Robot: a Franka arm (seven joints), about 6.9 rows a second.
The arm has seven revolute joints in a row. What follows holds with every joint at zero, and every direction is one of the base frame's.
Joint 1 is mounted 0.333 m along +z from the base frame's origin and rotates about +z.
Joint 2 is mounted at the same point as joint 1 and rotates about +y.
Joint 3 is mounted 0.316 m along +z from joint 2 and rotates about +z.
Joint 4 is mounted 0.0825 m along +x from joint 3 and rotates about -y.
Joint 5 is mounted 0.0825 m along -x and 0.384 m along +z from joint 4 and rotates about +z.
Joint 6 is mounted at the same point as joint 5 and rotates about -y.
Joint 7 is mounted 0.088 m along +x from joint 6 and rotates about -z.
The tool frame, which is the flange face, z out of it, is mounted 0.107 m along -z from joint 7; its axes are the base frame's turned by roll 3.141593, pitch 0 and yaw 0 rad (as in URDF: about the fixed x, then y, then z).
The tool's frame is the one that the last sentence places.
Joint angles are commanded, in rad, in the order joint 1, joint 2, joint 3, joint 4, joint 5, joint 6, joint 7. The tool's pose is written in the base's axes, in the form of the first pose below.
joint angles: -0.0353 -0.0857 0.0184 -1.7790 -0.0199 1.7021 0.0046
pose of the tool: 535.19 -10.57 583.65 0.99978 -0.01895 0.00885 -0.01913 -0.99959 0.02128
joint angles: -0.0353 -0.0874 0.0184 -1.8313 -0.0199 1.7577 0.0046
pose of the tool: 536.45 -10.50 564.36 0.99974 -0.01785 0.01384 -0.01814 -0.99961 0.02114
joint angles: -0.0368 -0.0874 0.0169 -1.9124 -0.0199 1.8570 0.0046
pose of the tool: 538.26 -12.00 534.16 0.99931 -0.01889 0.03201 -0.01955 -0.99960 0.02059
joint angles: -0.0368 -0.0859 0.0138 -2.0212 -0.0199 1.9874 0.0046
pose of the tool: 536.56 -13.42 492.84 0.99845 -0.01950 0.05207 -0.02054 -0.99960 0.01954
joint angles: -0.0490 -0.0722 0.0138 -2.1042 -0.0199 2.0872 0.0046
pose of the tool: 533.50 -19.67 455.14 0.99803 -0.02990 0.05515 -0.03096 -0.99935 0.01856
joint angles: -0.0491 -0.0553 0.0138 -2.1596 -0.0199 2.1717 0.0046
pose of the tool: 532.15 -19.50 428.00 0.99732 -0.02853 0.06732 -0.02978 -0.99940 0.01759
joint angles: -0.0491 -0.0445 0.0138 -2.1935 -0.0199 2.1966 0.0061
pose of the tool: 527.67 -19.30 408.90 0.99843 -0.02968 0.04758 -0.03052 -0.99939 0.01699
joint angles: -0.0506 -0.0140 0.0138 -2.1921 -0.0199 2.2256 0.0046
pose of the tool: 533.09 -20.24 396.04 0.99845 -0.02923 0.04745 -0.03003 -0.99942 0.01632
